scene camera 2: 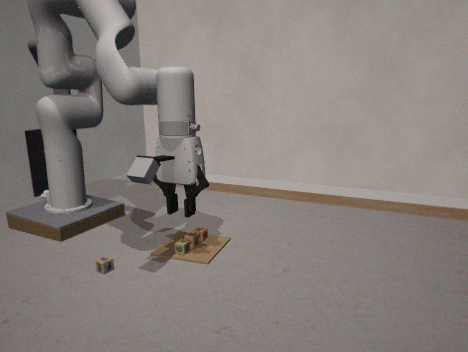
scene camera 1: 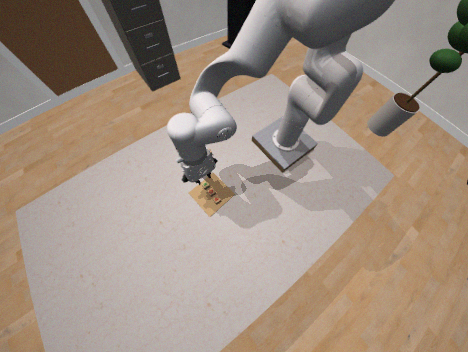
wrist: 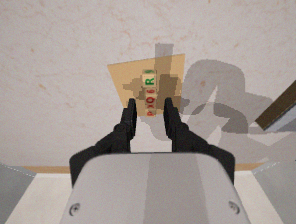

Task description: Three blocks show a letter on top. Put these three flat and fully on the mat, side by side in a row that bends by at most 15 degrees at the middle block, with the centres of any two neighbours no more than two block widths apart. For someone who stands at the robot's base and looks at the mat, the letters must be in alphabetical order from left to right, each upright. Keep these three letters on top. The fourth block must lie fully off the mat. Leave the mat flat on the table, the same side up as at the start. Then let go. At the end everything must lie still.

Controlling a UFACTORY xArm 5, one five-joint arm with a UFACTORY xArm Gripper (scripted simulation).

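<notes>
Gripper (scene camera 2: 181, 214), (wrist: 150, 106). Tan mat (scene camera 2: 205, 251), (scene camera 1: 199, 194), (wrist: 127, 77).
</notes>
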